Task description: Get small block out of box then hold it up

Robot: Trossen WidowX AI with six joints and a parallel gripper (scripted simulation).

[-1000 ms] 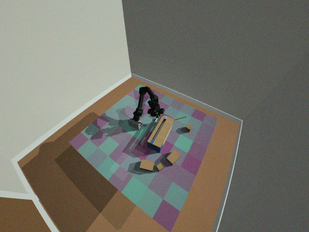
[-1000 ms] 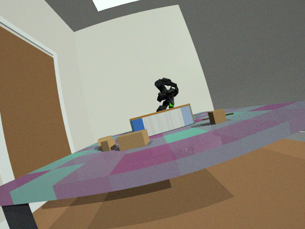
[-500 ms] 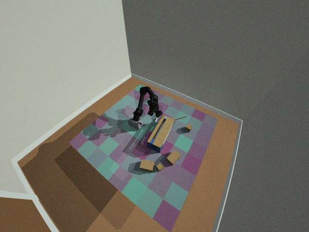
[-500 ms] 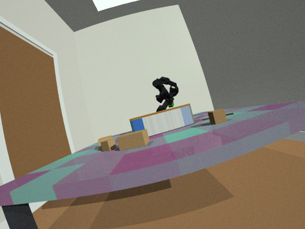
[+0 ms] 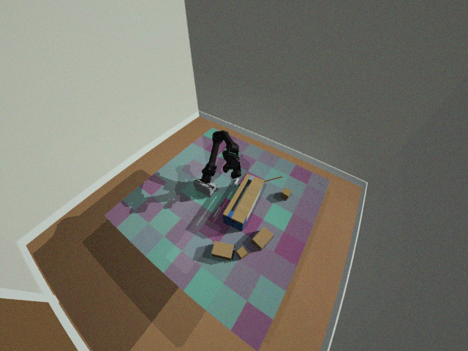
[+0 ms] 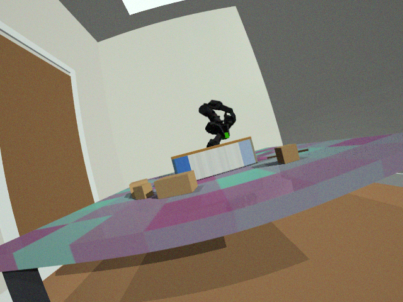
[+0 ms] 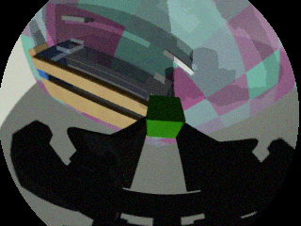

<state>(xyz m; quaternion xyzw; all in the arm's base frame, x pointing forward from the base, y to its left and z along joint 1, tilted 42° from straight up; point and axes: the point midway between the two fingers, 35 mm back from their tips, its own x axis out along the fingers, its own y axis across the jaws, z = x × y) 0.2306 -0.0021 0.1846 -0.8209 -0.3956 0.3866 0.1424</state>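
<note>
Right now my gripper tip is 1 cm past the green block, 1 cm to the left of it and 1 cm below it. From my gripper tip the other things lie so: thin stick 19 cm ahead, 22 cm to the left, 17 cm below; then long box 7 cm ahead, 13 cm to the right, 11 cm below; then tan cube 35 cm ahead, 12 cm to the left, 14 cm below.
</note>
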